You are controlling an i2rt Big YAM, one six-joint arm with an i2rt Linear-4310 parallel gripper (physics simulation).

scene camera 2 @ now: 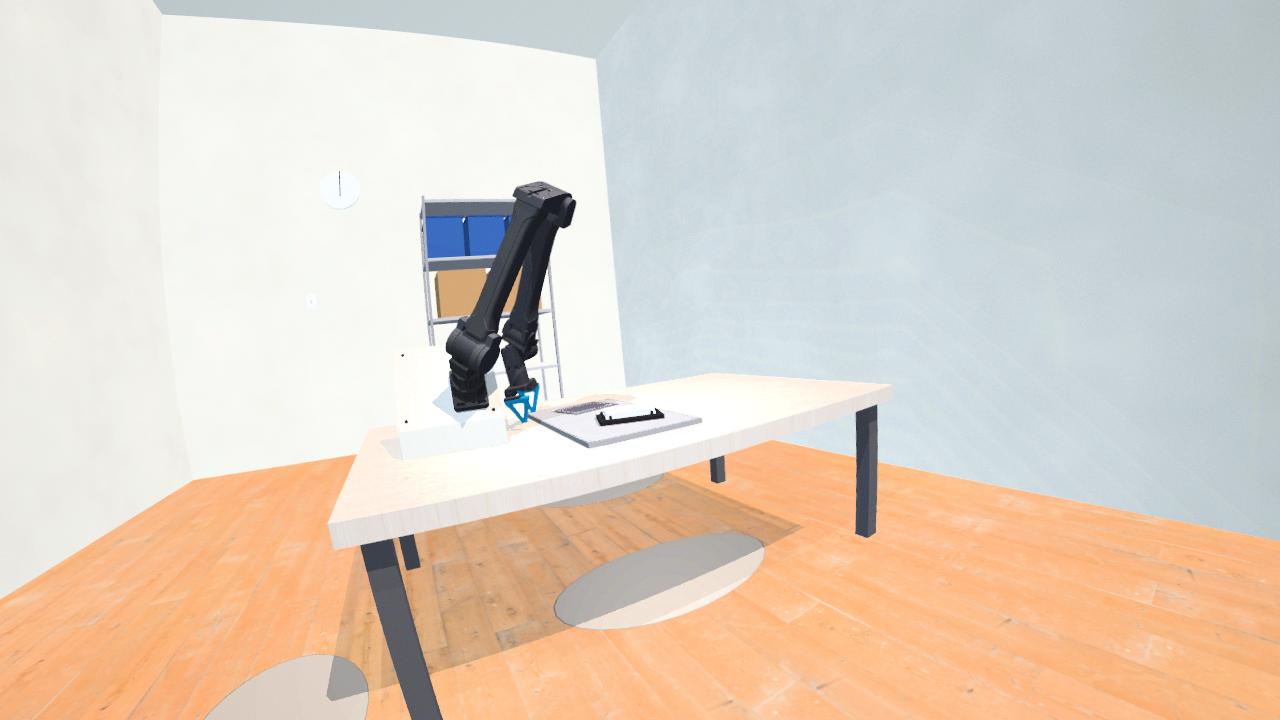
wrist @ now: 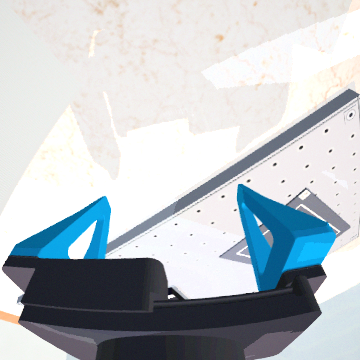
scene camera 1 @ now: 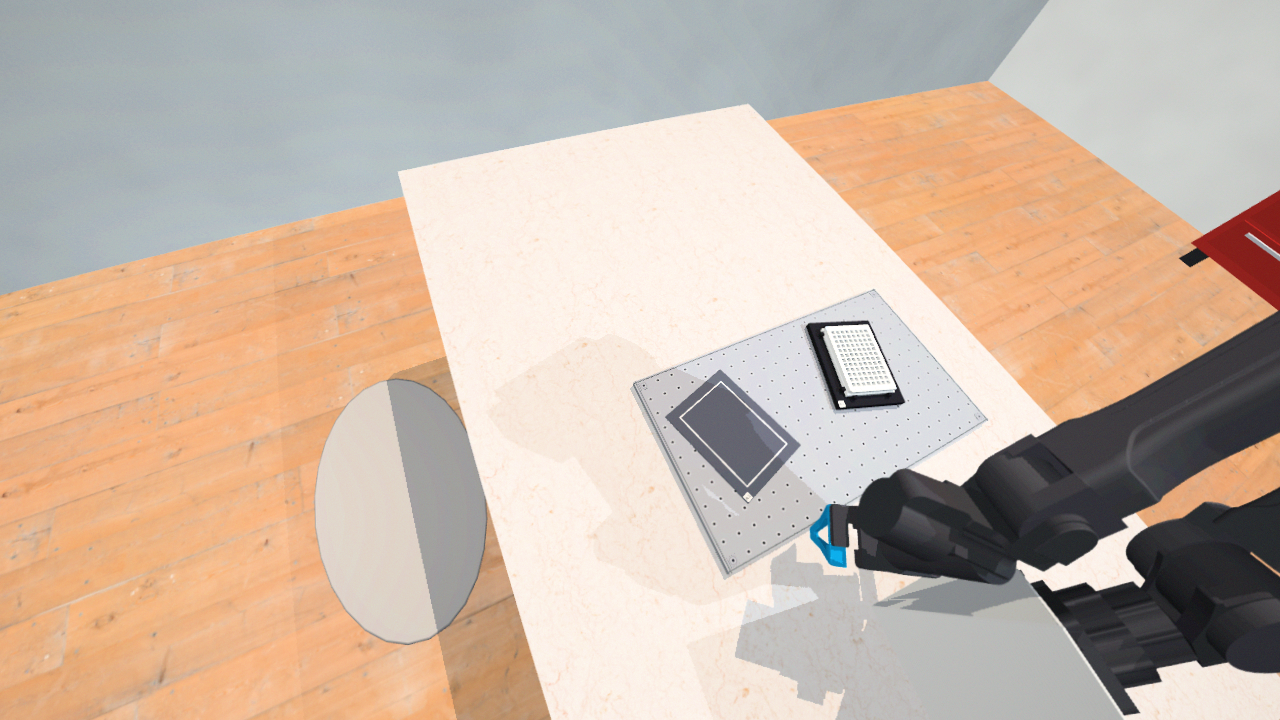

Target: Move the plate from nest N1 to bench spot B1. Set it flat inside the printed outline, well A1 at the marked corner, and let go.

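Where they show: gripper, fingertip midpoint: (scene camera 2: 529, 417) (wrist: 171, 196) (scene camera 1: 842, 537); arm's base, origin of the base link: (scene camera 2: 468, 390) (scene camera 1: 1067, 641).
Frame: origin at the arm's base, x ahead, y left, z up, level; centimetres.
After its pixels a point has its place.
The white well plate (scene camera 1: 859, 360) @(x 38.5, y -7.2, z -9.9 cm) (scene camera 2: 631, 412) @(x 38.1, y -11.5, z -9.9 cm) sits in the black nest (scene camera 1: 824, 376) @(x 38.4, y -1.0, z -11.8 cm) (scene camera 2: 617, 420) @(x 33.8, y -12.3, z -11.1 cm) on the perforated board. In the wrist view the plate does not show, and a small piece of the nest's edge peeks above the gripper body. The dark pad with the printed white outline (scene camera 1: 735, 436) @(x 34.4, y 18.3, z -11.9 cm) (scene camera 2: 586, 407) @(x 35.7, y 17.9, z -11.9 cm) lies on the board, with its white marked corner (scene camera 1: 747, 497) @(x 25.9, y 20.8, z -11.9 cm) (wrist: 305, 194) @(x 26.0, y 20.9, z -11.9 cm). My gripper (scene camera 1: 827, 535) @(x 16.4, y 11.2, z -10.9 cm) (scene camera 2: 522, 404) @(x 16.4, y 11.2, z -10.9 cm) (wrist: 171, 196) @(x 16.4, y 11.2, z -10.9 cm) is open and empty, with blue fingers. It hangs above the table near the board's edge, apart from plate and nest.
The perforated board (scene camera 1: 859, 465) @(x 23.8, y 2.1, z -12.1 cm) (scene camera 2: 572, 432) @(x 22.1, y -12.1, z -12.1 cm) (wrist: 225, 205) @(x 21.6, y 13.7, z -12.1 cm) lies on the pale table (scene camera 1: 554, 241) @(x 82.2, y 33.4, z -13.4 cm) (scene camera 2: 760, 394) @(x 85.7, y -4.6, z -13.4 cm). The arm's white base block (scene camera 2: 452, 436) @(x -5.6, y -6.1, z -9.6 cm) stands on the table beside the board. A shelf unit (scene camera 2: 465, 264) and a red object (scene camera 1: 1244, 250) stand away from the table.
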